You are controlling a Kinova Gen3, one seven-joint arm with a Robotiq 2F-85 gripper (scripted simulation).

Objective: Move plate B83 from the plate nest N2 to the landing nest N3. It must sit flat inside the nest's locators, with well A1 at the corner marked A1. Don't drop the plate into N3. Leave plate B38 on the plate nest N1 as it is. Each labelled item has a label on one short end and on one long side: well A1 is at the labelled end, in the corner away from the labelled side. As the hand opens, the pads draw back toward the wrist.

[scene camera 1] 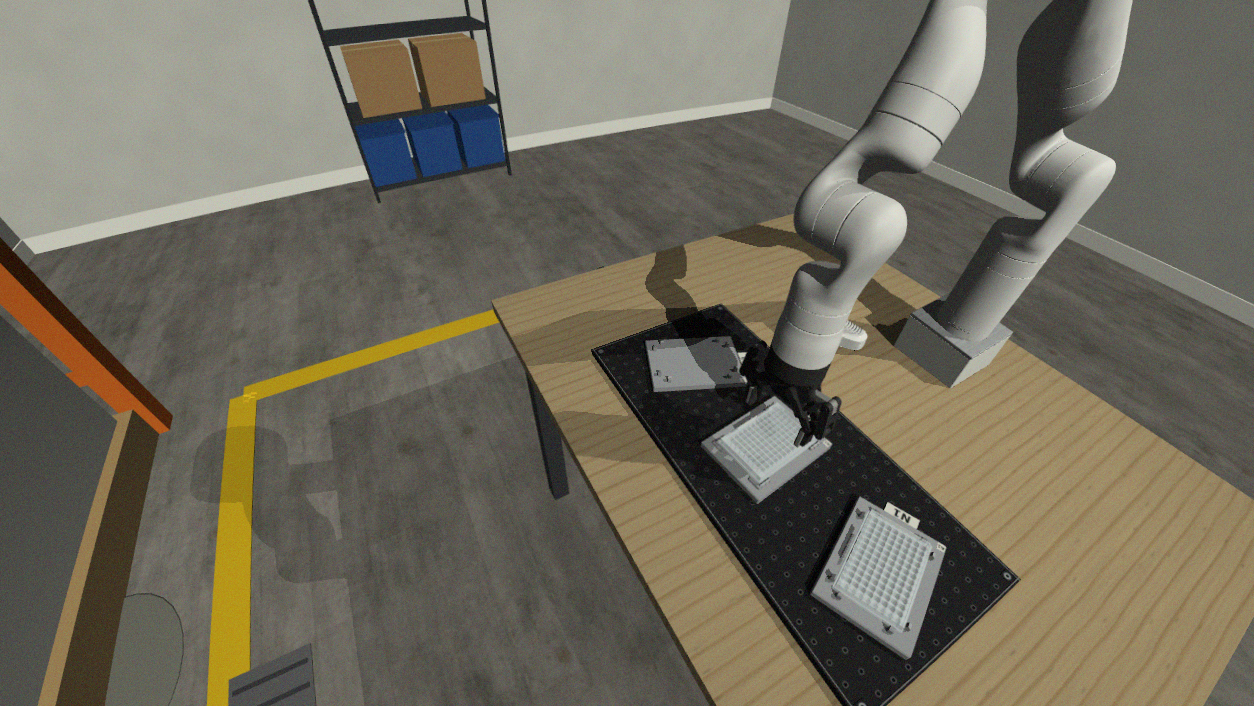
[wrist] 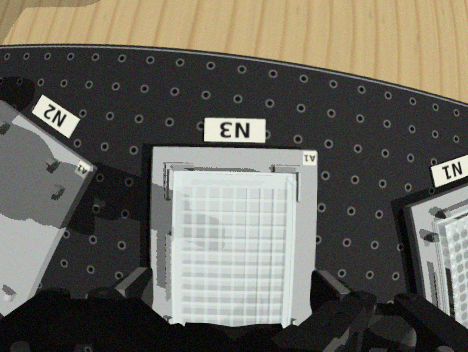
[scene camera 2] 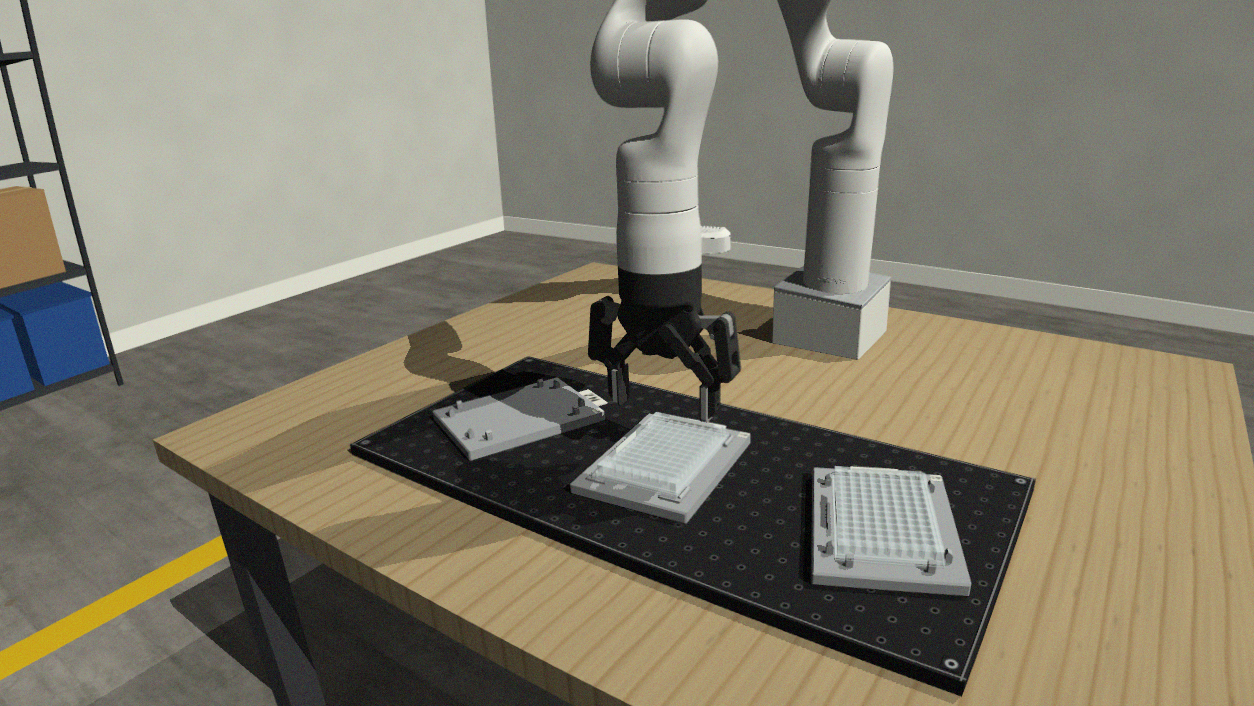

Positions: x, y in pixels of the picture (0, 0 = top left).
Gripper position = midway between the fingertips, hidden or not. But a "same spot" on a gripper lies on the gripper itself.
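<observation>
Gripper: visible in scene camera 1, scene camera 2 and the wrist view (232, 288). Same spot on the gripper: (scene camera 1: 804, 436) and (scene camera 2: 709, 396).
</observation>
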